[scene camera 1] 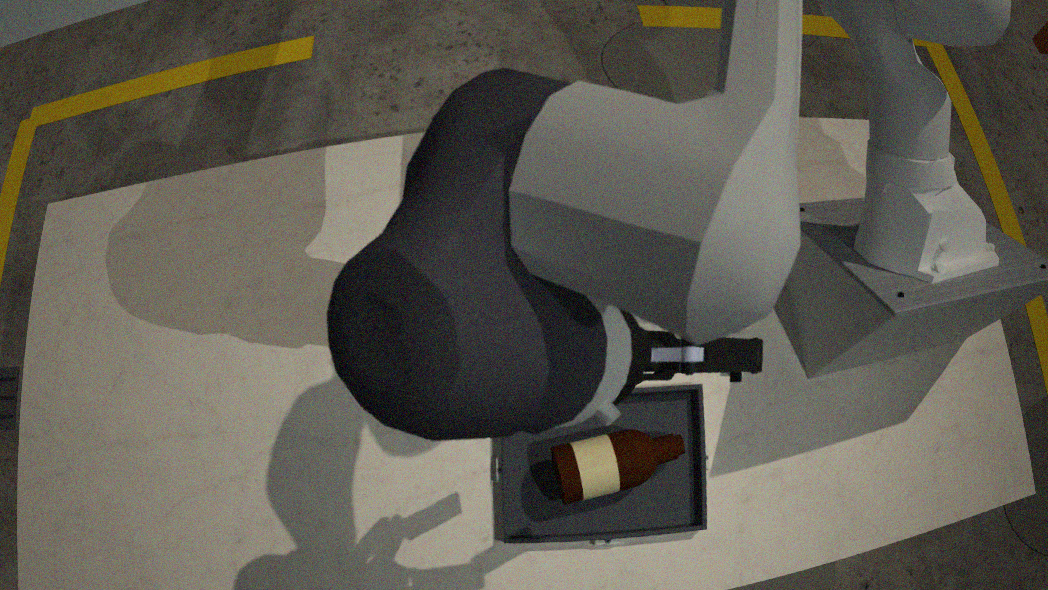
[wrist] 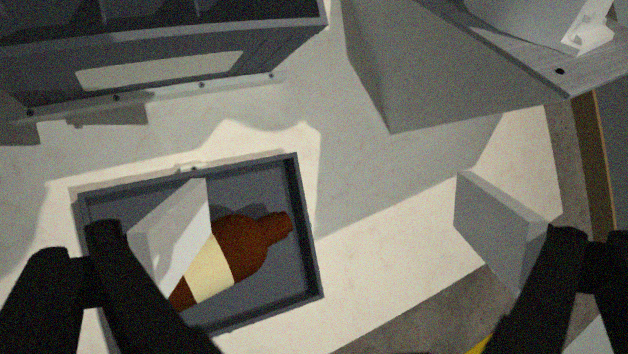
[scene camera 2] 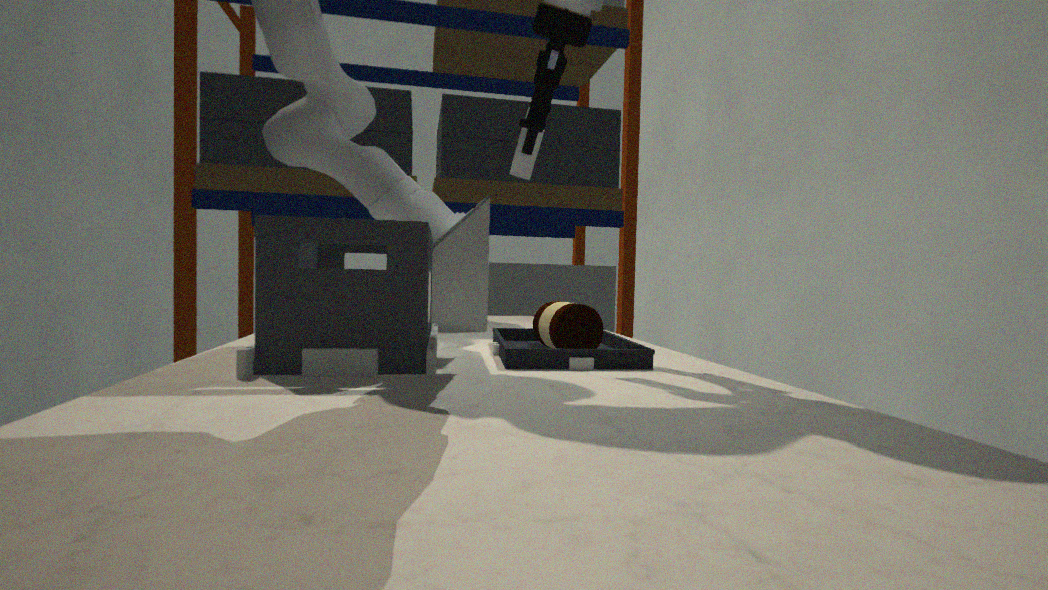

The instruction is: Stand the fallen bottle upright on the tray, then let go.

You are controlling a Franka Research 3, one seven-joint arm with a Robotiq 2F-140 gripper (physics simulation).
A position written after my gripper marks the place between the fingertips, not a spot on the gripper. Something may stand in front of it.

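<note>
In scene camera 1 I see my gripper (scene camera 1: 668, 359), and a brown bottle (scene camera 1: 605, 464) is there too. The wrist view shows me the bottle (wrist: 237, 247) as well as my gripper (wrist: 332, 203). In scene camera 2 I see my gripper (scene camera 2: 522, 163) again, along with the brown bottle (scene camera 2: 564, 325).
</note>
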